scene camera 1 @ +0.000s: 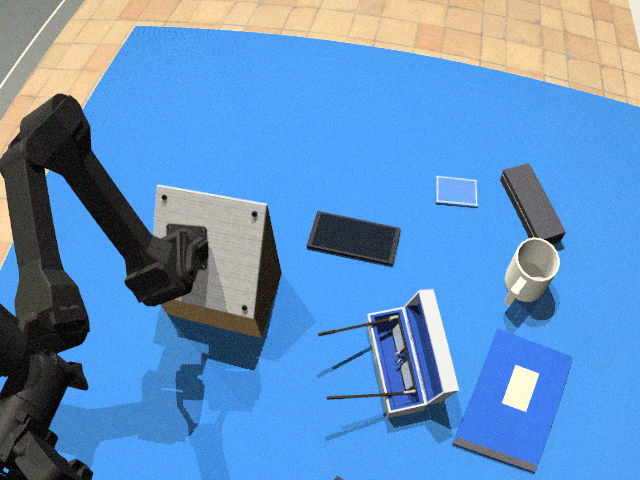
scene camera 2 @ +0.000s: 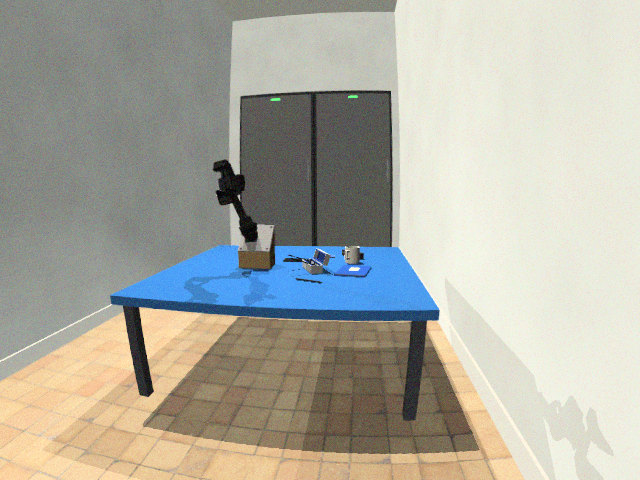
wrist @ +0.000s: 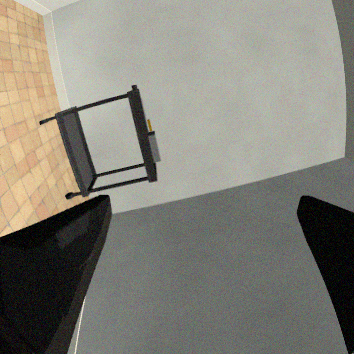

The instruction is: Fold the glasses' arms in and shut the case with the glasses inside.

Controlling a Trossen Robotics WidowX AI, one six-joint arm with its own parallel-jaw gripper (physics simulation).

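Seen in the pictures: gripper, fingertip midpoint: (scene camera 2: 215,179) (wrist: 209,205); arm's base, link origin: (scene camera 1: 186,246) (scene camera 2: 251,237).
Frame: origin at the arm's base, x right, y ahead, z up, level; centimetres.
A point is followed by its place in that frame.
The glasses case (scene camera 1: 379,361) @[z -11.5, x 9.2, y 30.1 cm] (scene camera 2: 312,266) @[z -11.9, x 16.9, y 33.4 cm] stands on the blue table with its white lid (scene camera 1: 438,343) @[z -6.4, x 7.1, y 38.3 cm] tilted open on the side toward the blue book. The glasses (scene camera 1: 401,357) @[z -12.8, x 8.1, y 33.3 cm] sit in the case, lenses inside, with both thin dark arms unfolded; one arm (scene camera 1: 343,329) and the other arm (scene camera 1: 356,396) stick out over the case's long left wall, roughly parallel. My gripper (wrist: 209,205) @[z 29.8, x 48.4, y -3.2 cm] is open and empty, its two black fingers wide apart. It is raised high, away from the case, and faces the room's wall.
A dark tablet (scene camera 1: 354,237) @[z -14.8, x -13.4, y 23.0 cm], a small clear-blue tile (scene camera 1: 456,191) @[z -15.1, x -25.9, y 40.3 cm], a dark box (scene camera 1: 532,201) @[z -12.1, x -24.1, y 54.7 cm], a mug (scene camera 1: 535,266) @[z -14.7, x -12.2, y 55.8 cm] (scene camera 2: 353,255) @[z -10.9, x -5.4, y 54.4 cm] and a blue book (scene camera 1: 483,413) @[z -14.8, x 15.2, y 47.9 cm] (scene camera 2: 343,271) @[z -14.8, x 15.4, y 48.3 cm] lie around the case. The arm's base block (scene camera 1: 232,258) @[z -0.3, x 0.8, y 7.3 cm] (scene camera 2: 255,259) @[z -10.8, x 6.3, y 3.3 cm] stands left. A black cart (wrist: 139,135) stands by the wall.
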